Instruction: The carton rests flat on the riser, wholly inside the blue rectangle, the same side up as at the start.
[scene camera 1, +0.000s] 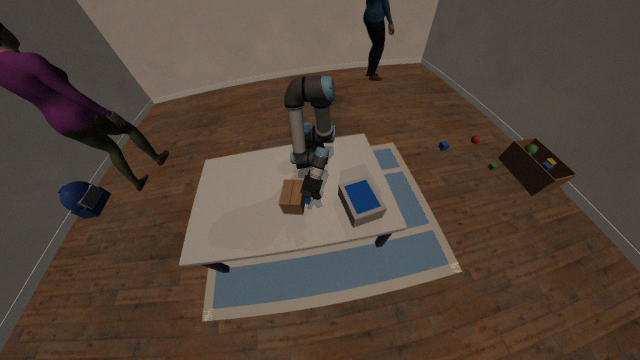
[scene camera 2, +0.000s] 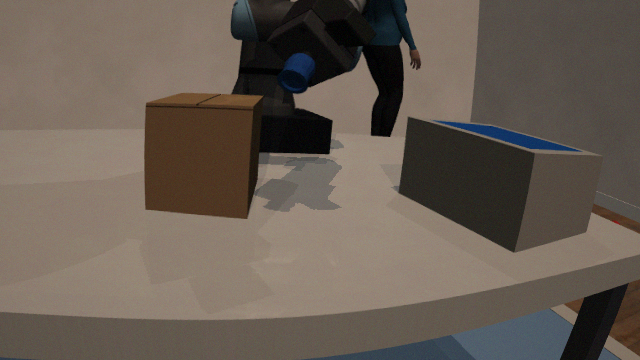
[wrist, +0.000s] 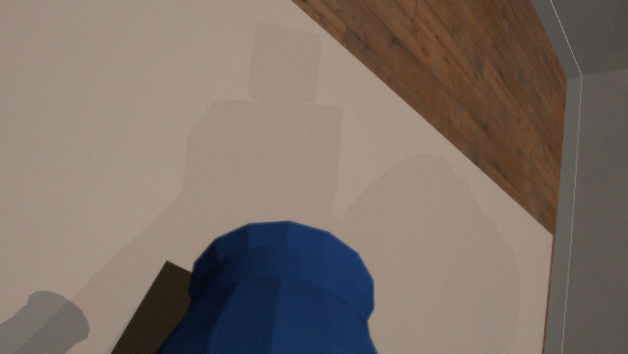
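Where they show: hand at its tool point: (scene camera 1: 306, 203) (scene camera 2: 292, 81) (wrist: 283, 300); arm's base at its link origin: (scene camera 1: 307, 151).
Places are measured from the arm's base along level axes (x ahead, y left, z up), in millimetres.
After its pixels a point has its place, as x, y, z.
The brown carton (scene camera 1: 292, 202) @(458, -131, 58) (scene camera 2: 197, 160) @(469, -147, -7) stands flat and upright on the table, its seamed top facing up. Part of its dark side (wrist: 154, 307) @(460, -82, -53) shows at the lower left of the wrist view. The grey riser (scene camera 1: 370, 216) @(608, 298, 16) (scene camera 2: 465, 185) @(519, 182, -20) stands to the right, apart from the carton, with the blue rectangle (scene camera 1: 362, 196) @(489, 280, 48) (scene camera 2: 505, 136) @(503, 256, 48) on its top. My gripper, a blue suction cup (scene camera 1: 307, 201) (scene camera 2: 295, 75) (wrist: 282, 265), is open and holds nothing. It hangs tilted above the table, close to the carton's right side, between carton and riser. The riser does not show in the wrist view.
The white table (scene camera 1: 235, 205) @(336, -552, -72) (scene camera 2: 320, 280) @(638, -45, -72) stands on a blue and cream rug (scene camera 1: 325, 275). My arm's base is at the table's back. Two people stand on the floor, left (scene camera 1: 55, 95) and back (scene camera 1: 375, 40). A toy box (scene camera 1: 527, 172) lies far right, a blue bag (scene camera 1: 82, 199) far left.
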